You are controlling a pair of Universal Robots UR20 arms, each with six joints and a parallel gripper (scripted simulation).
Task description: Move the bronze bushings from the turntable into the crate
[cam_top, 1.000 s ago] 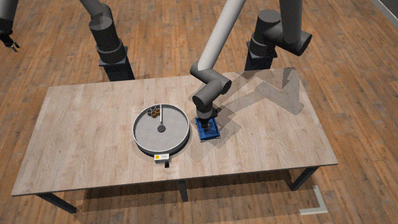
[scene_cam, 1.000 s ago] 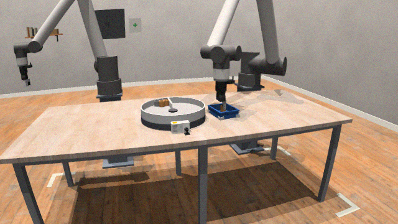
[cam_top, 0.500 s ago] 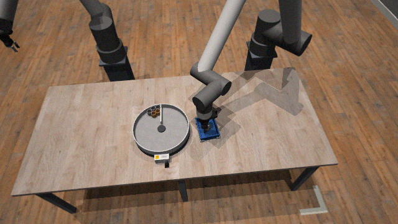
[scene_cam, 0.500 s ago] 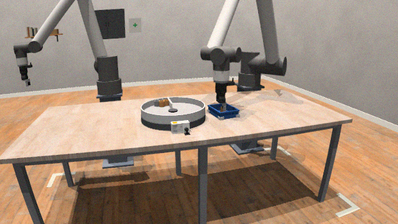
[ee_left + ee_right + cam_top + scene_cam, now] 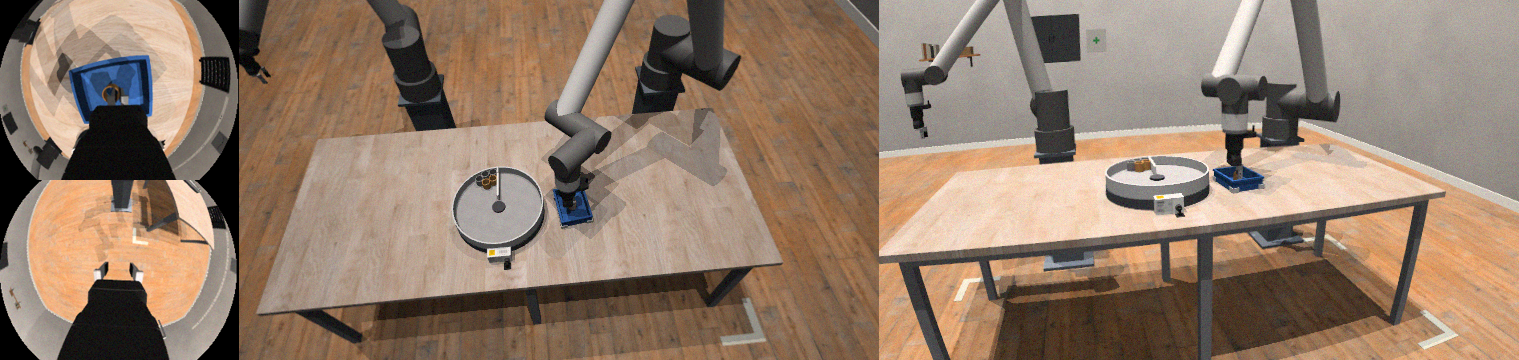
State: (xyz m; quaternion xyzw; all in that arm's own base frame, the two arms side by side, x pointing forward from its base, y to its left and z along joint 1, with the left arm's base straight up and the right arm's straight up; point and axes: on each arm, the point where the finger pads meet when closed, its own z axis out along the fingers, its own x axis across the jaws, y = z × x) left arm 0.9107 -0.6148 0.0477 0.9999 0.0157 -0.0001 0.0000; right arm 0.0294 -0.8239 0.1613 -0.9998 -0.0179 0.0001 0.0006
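Observation:
The blue crate lies 20 mm below my left hand and 20 mm behind it. From my left hand the other things lie so: turntable 340 mm to the right, 10 mm behind.

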